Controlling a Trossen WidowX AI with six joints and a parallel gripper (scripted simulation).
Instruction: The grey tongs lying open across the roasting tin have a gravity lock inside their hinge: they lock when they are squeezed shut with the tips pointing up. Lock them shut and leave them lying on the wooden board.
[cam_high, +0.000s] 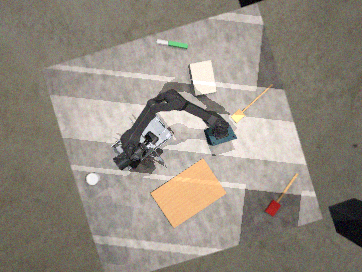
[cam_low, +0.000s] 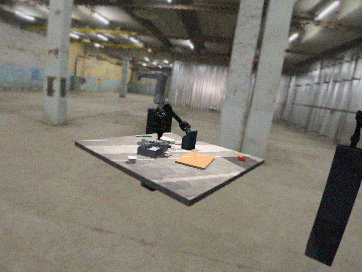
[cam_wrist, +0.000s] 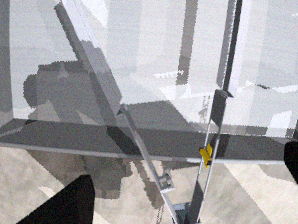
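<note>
My gripper tip is 2 cm short of the grey roasting tin, 4 cm to the left of it and 10 cm above it. Also, from my gripper tip: pad (42 cm behind, 27 cm to the right, 12 cm below); then wooden board (13 cm behind, 32 cm to the left, 12 cm below); then white puck (35 cm ahead, 7 cm to the left, 11 cm below).
</note>
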